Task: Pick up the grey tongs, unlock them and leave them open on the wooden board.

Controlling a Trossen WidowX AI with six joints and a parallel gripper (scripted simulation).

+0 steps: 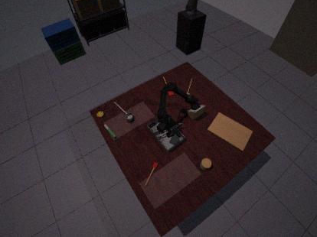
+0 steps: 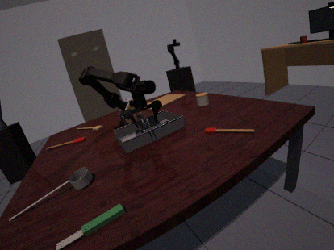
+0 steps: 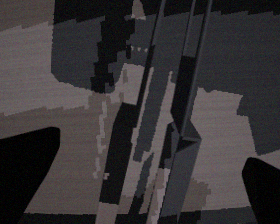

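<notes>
My gripper tip is 20 mm above the grey roasting tin and 10 mm short of it. Also, from my gripper tip: wooden board: 500 mm behind, 310 mm to the left, 40 mm below; then round tub: 420 mm to the left, 90 mm behind, 10 mm below; then green-handled knife: 420 mm ahead, 330 mm to the right, 40 mm below.
</notes>
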